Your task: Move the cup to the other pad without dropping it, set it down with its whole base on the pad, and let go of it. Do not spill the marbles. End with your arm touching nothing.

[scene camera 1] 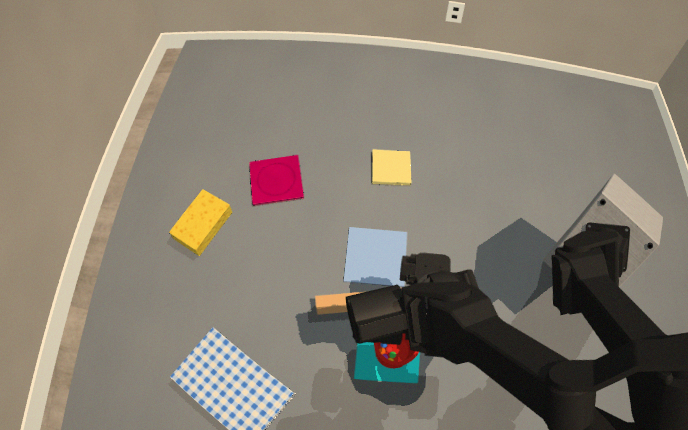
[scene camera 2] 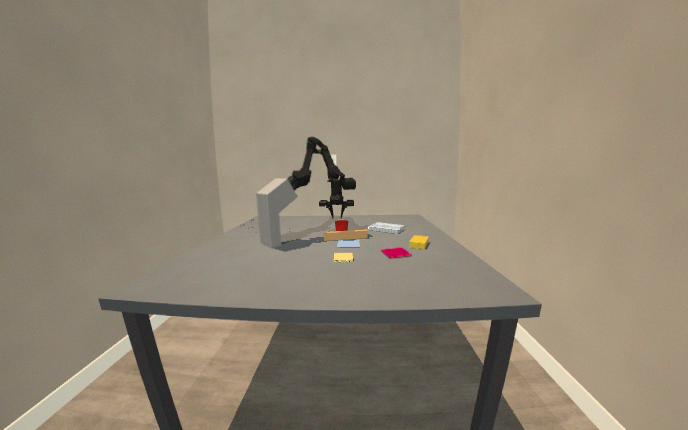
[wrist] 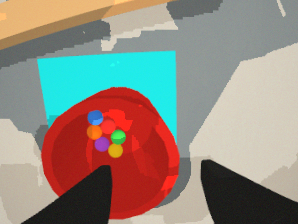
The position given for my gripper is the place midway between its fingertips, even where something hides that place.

I see my gripper (wrist: 156, 171) and a cup (wrist: 144, 174).
